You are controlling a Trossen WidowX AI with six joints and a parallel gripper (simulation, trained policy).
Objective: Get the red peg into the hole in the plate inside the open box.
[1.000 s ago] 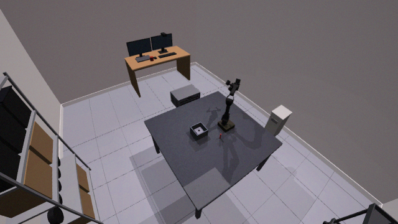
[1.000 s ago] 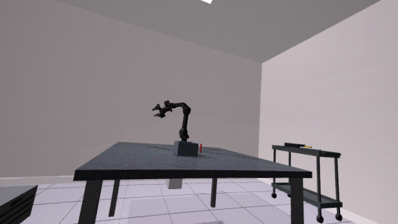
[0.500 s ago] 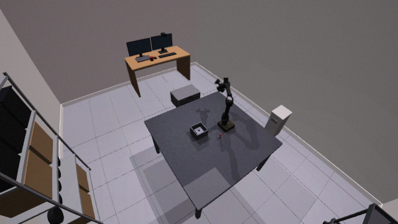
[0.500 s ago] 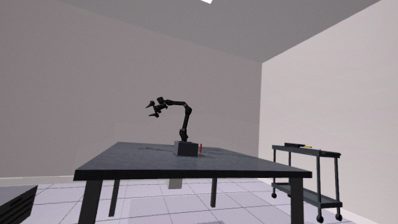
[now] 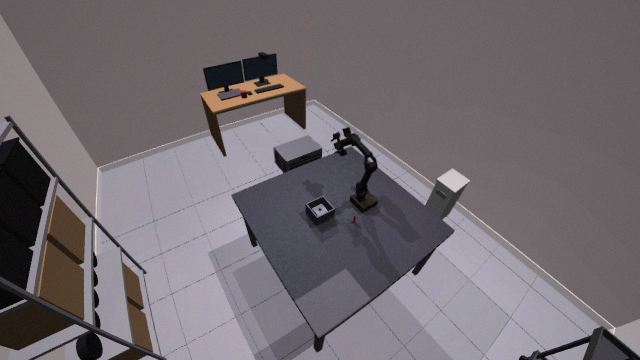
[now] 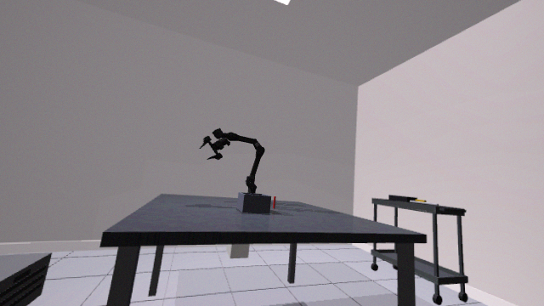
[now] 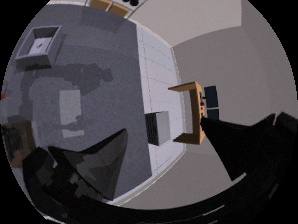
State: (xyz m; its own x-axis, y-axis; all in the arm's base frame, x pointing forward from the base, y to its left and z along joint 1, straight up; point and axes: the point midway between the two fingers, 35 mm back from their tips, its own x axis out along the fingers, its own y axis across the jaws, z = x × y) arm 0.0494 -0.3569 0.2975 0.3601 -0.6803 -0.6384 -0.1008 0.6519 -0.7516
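Right now the red peg is 9 cm ahead of my gripper tip, 52 cm to the left of it and 29 cm below it. From my gripper tip the other things lie so: grey box: 29 cm ahead, 34 cm to the left, 30 cm below.
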